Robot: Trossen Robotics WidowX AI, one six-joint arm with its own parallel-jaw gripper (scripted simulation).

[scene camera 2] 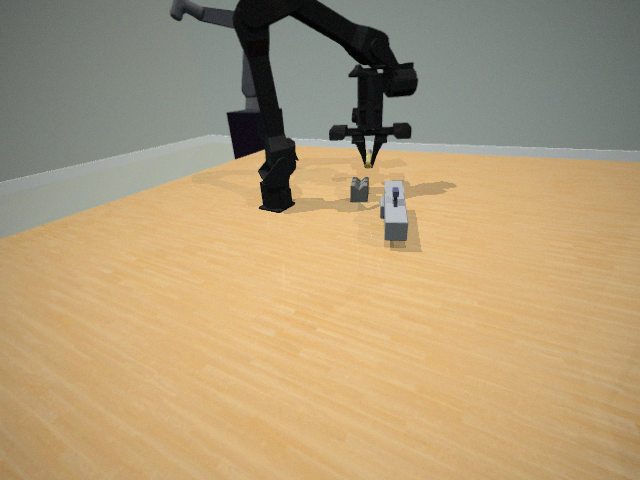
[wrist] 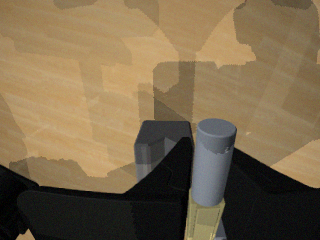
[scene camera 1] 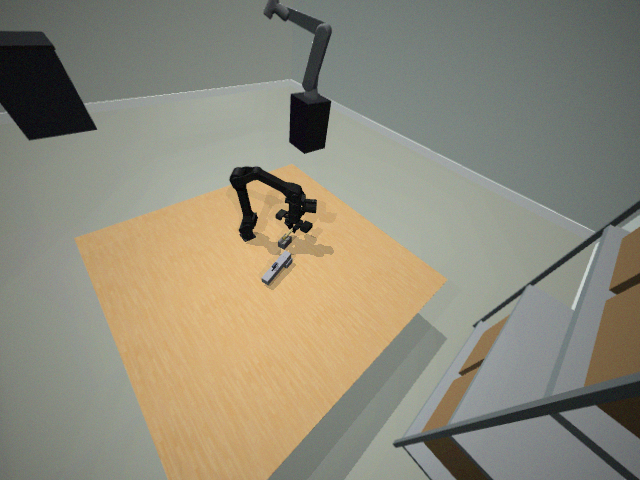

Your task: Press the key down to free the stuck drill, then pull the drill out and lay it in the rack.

Observation:
My gripper point(scene camera 2: 368, 167) holds a drill. I also see a rack point(wrist: 155, 139) and a holder block point(scene camera 2: 395, 218).
My gripper shows as well in the wrist view point(wrist: 198, 145).

